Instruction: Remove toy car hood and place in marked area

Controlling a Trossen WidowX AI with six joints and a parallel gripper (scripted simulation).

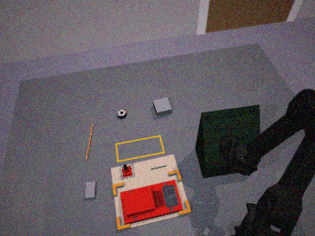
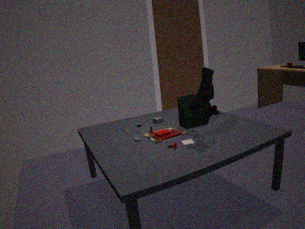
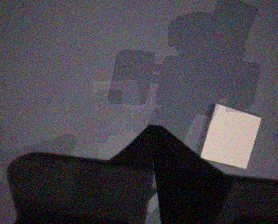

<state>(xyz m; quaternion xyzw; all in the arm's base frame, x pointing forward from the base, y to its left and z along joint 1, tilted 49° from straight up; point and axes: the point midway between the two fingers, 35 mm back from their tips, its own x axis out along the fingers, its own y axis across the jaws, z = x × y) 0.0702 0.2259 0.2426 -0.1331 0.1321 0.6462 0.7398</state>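
Right now the red hood is 240 mm ahead of my gripper tip, 220 mm to the right of it and 70 mm below it. From my gripper tip the other things lie so: thin orange stick: 440 mm ahead, 490 mm to the right, 100 mm below; white square plate: 140 mm ahead, 20 mm to the right, 100 mm below.
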